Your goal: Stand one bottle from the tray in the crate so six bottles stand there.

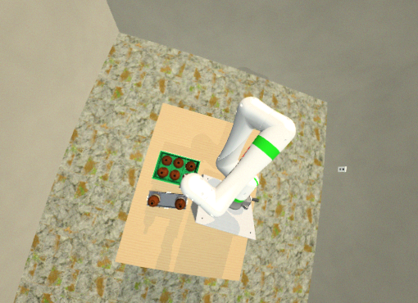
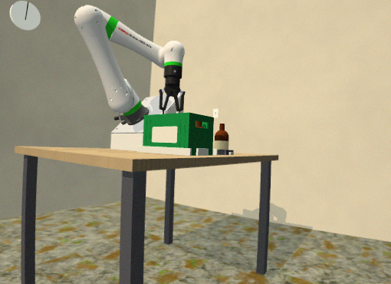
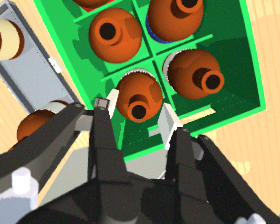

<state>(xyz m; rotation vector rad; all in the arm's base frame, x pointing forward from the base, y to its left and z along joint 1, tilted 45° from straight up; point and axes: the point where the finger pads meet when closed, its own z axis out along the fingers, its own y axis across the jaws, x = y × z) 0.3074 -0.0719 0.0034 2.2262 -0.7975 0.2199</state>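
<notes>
My gripper is now 90 mm above the brown bottle. Round my hand: grey tray: 190 mm to the left, 160 mm below, 90 mm ahead; then green crate: 90 mm below, 90 mm ahead, 40 mm to the right.
</notes>
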